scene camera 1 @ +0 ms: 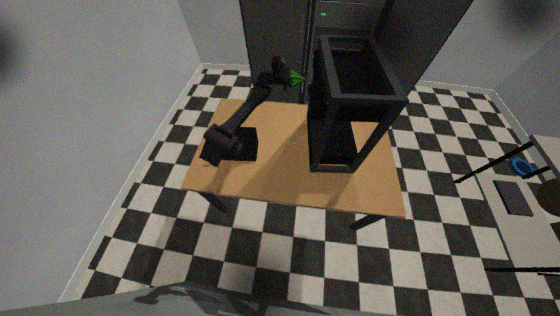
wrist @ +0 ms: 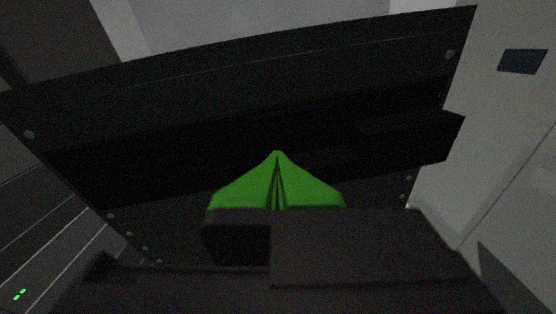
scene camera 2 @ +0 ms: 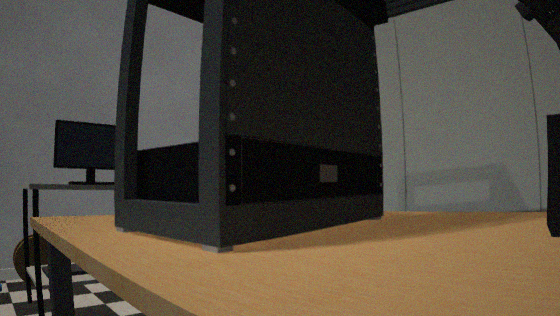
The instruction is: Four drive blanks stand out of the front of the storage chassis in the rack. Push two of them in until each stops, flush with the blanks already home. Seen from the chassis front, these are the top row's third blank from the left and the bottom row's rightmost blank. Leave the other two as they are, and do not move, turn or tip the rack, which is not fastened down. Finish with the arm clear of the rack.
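Pixels of known places: gripper, fingertip midpoint: (scene camera 1: 305, 79) (wrist: 277, 157); arm's base at its link origin: (scene camera 1: 237, 145).
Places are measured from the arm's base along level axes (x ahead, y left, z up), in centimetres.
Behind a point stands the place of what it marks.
The dark rack (scene camera 1: 367, 99) @(x 62.8, y -10.3, z 52.7 cm) (scene camera 2: 211, 125) @(x 47.7, y 39.1, z 7.6 cm) (wrist: 200, 70) @(x 47.6, y 17.2, z 51.0 cm) stands upright on the table. In the wrist view the chassis front (wrist: 150, 150) @(x 45.4, y 24.6, z 44.7 cm) is a very dark band across the rack. A dark block (wrist: 442, 137) @(x 43.9, y -6.5, z 41.4 cm) stands out at its right end. Single blanks cannot be told apart in the dark, so how far each stands out is unclear. My gripper (scene camera 1: 304, 79) @(x 40.5, y 11.1, z 44.4 cm) (wrist: 277, 157) @(x 40.5, y 11.1, z 44.4 cm) is shut and empty, its green fingertips together. It points at the chassis front, with the tips over the dark band in the wrist view. Whether they touch it cannot be told.
The wooden table (scene camera 1: 280, 175) @(x 30.4, y -15.1, z -8.3 cm) (scene camera 2: 350, 275) @(x 28.5, y 38.4, z -8.2 cm) carries the rack and the arm's base. A black panel with a grey label (scene camera 2: 328, 173) @(x 47.6, y 14.1, z 2.0 cm) fills the rack's bottom. A tall dark cabinet (scene camera 1: 277, 45) stands behind the table. A side desk (scene camera 1: 492, 220) is at the right.
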